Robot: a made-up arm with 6 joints. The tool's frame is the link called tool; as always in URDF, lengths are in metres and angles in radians.
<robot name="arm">
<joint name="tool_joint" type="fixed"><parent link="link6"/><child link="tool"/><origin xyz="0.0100 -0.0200 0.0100" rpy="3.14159 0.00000 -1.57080"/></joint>
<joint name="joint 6" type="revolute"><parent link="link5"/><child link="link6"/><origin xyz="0.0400 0.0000 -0.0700"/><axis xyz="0 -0.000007 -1"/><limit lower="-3.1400" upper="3.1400"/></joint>
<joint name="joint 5" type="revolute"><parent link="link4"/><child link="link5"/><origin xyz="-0.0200 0.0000 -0.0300"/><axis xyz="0 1 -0.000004"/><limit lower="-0.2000" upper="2.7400"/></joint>
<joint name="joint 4" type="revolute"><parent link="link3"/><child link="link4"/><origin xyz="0.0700 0.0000 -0.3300"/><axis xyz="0 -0.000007 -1"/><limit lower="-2.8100" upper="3.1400"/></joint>
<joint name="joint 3" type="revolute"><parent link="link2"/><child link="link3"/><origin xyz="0.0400 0.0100 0.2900"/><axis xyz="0 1 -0.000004"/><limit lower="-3.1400" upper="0.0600"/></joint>
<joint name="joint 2" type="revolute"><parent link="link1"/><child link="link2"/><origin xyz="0.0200 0.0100 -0.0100"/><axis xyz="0 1 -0.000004"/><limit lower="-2.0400" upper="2.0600"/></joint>
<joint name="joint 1" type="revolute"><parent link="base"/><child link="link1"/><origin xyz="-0.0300 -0.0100 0.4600"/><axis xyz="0 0 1"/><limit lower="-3.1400" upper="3.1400"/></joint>
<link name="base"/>
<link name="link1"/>
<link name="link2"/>
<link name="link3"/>
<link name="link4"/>
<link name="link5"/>
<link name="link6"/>
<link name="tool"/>
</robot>
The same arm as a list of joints. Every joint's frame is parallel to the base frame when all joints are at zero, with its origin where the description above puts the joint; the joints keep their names.
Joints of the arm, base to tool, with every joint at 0 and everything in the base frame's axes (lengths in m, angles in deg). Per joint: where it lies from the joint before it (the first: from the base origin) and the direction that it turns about. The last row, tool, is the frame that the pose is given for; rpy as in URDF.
joint 1: origin -0.0300 -0.0100 0.4600 axis 0 0 1
joint 2: origin 0.0200 0.0100 -0.0100 axis 0 1 0
joint 3: origin 0.0400 0.0100 0.2900 axis 0 1 0
joint 4: origin 0.0700 0.0000 -0.3300 axis 0 0 -1
joint 5: origin -0.0200 0.0000 -0.0300 axis 0 1 0
joint 6: origin 0.0400 0.0000 -0.0700 axis 0 0 -1
tool: origin 0.0100 -0.0200 0.0100 rpy 180.00 0.00 -90.00
Joint limits (deg, base to tool): -179.91..179.91 -116.88..118.03 -179.91..3.44 -161.00..179.91 -11.46..156.99 -179.91..179.91

